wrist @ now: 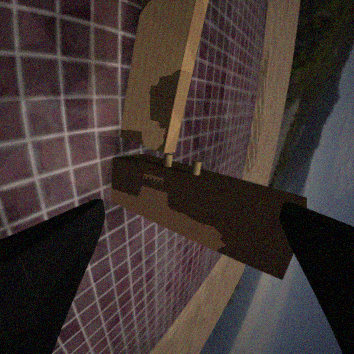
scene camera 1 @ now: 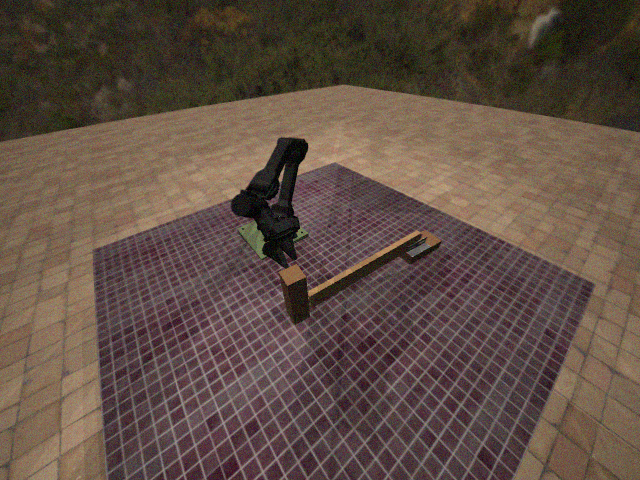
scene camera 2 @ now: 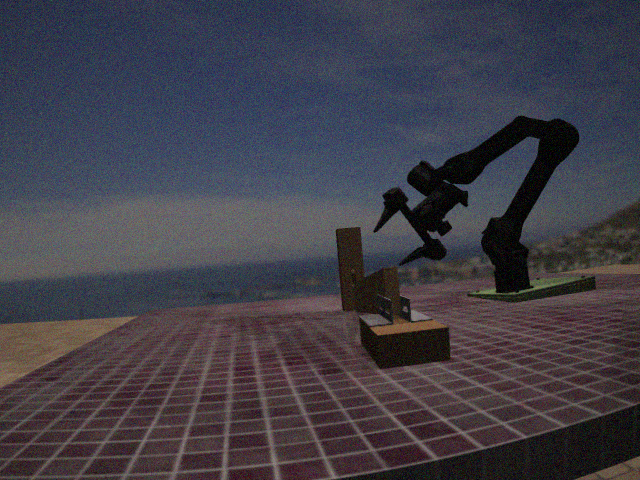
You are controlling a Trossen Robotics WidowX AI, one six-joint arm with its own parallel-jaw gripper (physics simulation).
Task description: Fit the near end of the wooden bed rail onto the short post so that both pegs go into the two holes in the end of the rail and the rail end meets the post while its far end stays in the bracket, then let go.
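Places are measured from the arm's base along level axes (x ahead, y left, z up), in millimetres.
Where they show: gripper, fingertip midpoint: (wrist: 194, 209) (scene camera 1: 291, 264) (scene camera 2: 386, 248); arm's base at its link origin: (scene camera 2: 514, 290).
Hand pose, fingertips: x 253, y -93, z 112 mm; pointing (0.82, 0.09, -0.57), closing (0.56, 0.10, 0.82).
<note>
Things, the pixels of their top centre, and the offset from my fingertips. "pt": a spot on its surface instead. Level surfaces: height alone.
- metal bracket at its top centre: (scene camera 2: 392, 295) (scene camera 1: 415, 239) dy +444, dx +77, dz -62 mm
- short post at a spot on its surface: (wrist: 235, 210) pt dy -16, dx +54, dz +7 mm
- lower peg at a spot on its surface: (wrist: 169, 160) pt dy +1, dx +77, dz -71 mm
- upper peg at a spot on its surface: (wrist: 197, 168) pt dy +1, dx +76, dz -39 mm
- low wooden block at its top centre: (scene camera 2: 398, 321) (scene camera 1: 419, 242) dy +475, dx +77, dz -92 mm
- purple tiled surface at its surface level: dz -128 mm
The wooden rail (scene camera 1: 364, 267) (scene camera 2: 391, 286) (wrist: 187, 55) runs from the metal bracket (scene camera 1: 419, 249) (scene camera 2: 405, 308), where its far end sits between the plates, towards the short post (scene camera 1: 295, 299) (scene camera 2: 349, 268) (wrist: 235, 210). The post stands upright. In the wrist view, a lower peg (wrist: 169, 160) shows at the rail's near end and an upper peg (wrist: 197, 168) shows bare, nearer the post's top than the rail's upper edge. A small gap shows between rail and post. The end holes are hidden. My gripper (scene camera 1: 290, 261) (scene camera 2: 387, 248) (wrist: 194, 209) is open and empty, tilted near the post, above the rail's near end.
The bracket is mounted on a low wooden block (scene camera 1: 433, 240) (scene camera 2: 408, 343). The arm's green base plate (scene camera 1: 250, 236) (scene camera 2: 563, 285) lies behind the post in scene camera 1. All stand on a purple tiled surface (scene camera 1: 361, 403) (scene camera 2: 206, 403) (wrist: 45, 115).
</note>
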